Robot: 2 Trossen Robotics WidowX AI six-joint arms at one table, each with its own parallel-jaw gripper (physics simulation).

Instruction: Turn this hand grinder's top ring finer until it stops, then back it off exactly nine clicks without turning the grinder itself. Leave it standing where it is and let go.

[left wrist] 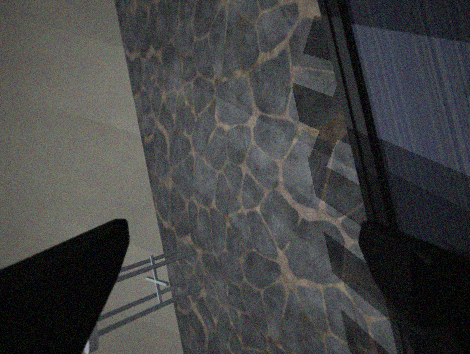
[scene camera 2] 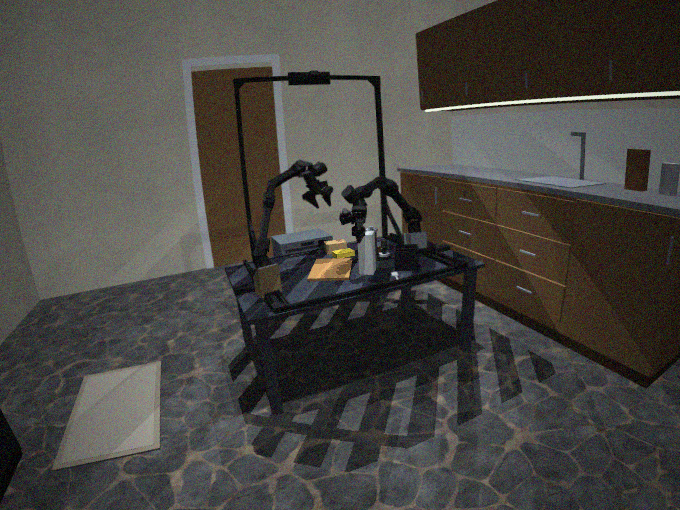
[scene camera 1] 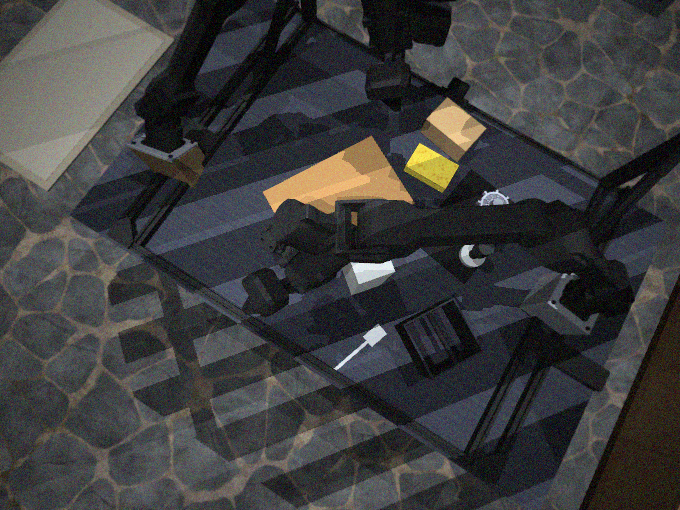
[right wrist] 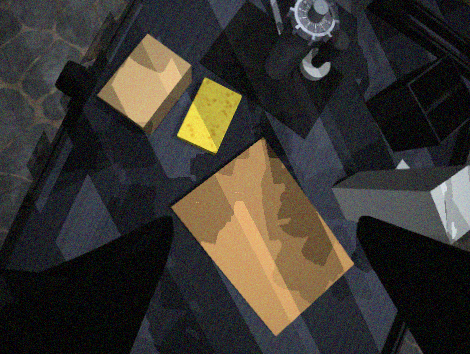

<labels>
An orange mat shows in scene camera 2 [333,269], in scene camera 1 and in the right wrist view; in the left wrist view it is out of frame. The same spot on the orange mat: [scene camera 1: 361,171] is [right wrist: 229,214].
</labels>
